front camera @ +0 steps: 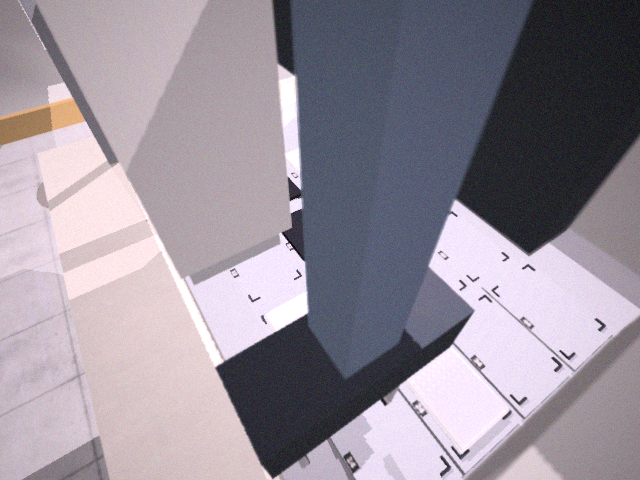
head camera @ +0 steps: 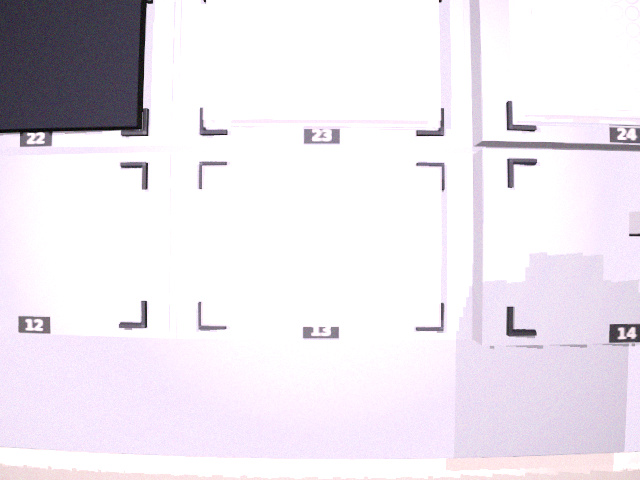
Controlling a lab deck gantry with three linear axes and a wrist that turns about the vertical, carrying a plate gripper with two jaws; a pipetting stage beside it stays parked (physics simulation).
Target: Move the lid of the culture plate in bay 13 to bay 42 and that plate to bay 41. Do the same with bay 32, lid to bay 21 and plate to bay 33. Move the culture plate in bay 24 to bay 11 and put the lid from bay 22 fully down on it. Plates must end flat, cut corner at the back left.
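Places are measured from the robot's base along level axes (x ahead, y left, z up), in millimetres.
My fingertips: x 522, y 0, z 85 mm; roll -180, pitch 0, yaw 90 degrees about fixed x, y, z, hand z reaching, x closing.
For each thing: its top centre in the pictures, then the offset to it from my fingertips.
- bay 13 plate, top centre: (head camera: 321,246) (front camera: 309,331) dy +43, dx -130, dz -71 mm
- white bay 24 plate, top centre: (front camera: 449,383) dy +150, dx +34, dz -56 mm
- flat black lid, top centre: (head camera: 30,54) (front camera: 311,232) dy +150, dx -294, dz -77 mm
- white plate, top centre: (head camera: 322,42) dy +150, dx -130, dz -71 mm
- black flat piece, top centre: (front camera: 269,182) dy +150, dx -458, dz -77 mm
My gripper (front camera: 346,427) is empty and looks open: parts of both jaws show below its dark body, well apart, with deck between them. In the head view, the bay 13 plate (front camera: 285,311) (head camera: 320,242) is washed out white, so I cannot tell whether a lid is on it; the gripper body hides most of it in the front view. The white bay 24 plate (front camera: 457,395) (head camera: 573,62) lies flat between its corner marks. A flat black lid (front camera: 296,233) (head camera: 67,62) lies in bay 22. Bays 11, 32, 33, 41 and 42 cannot be made out.
A white plate (head camera: 320,62) lies in bay 23. Another black flat piece (front camera: 293,189) partly shows beyond bay 22. The pale pipetting stage (front camera: 217,155) and the blue-grey gripper column (front camera: 372,180) block much of the front view. A large black block (front camera: 542,155) hangs at the right.
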